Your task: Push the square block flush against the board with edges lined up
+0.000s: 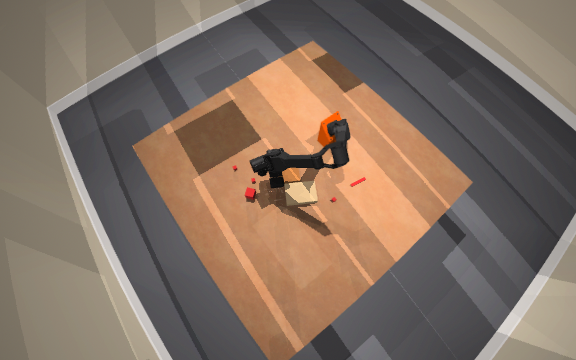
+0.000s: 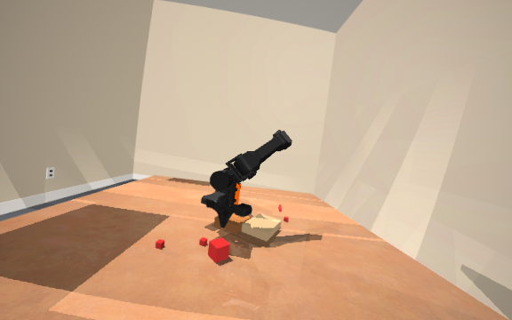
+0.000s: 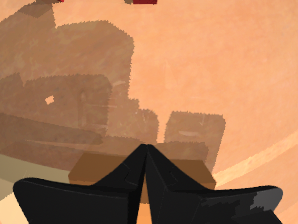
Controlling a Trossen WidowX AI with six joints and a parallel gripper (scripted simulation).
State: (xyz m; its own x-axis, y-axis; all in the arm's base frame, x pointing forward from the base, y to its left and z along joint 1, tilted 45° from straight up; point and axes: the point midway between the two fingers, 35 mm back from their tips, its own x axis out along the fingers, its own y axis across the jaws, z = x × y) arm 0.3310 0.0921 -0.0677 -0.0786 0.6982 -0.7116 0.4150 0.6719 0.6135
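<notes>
My gripper tip is 60 mm past the brown square block, 30 mm to the right of it and 10 mm below it. Round my gripper tip: red stick (320 mm behind, 250 mm to the left); then cream board (140 mm to the left, 50 mm behind, 10 mm above).
</notes>
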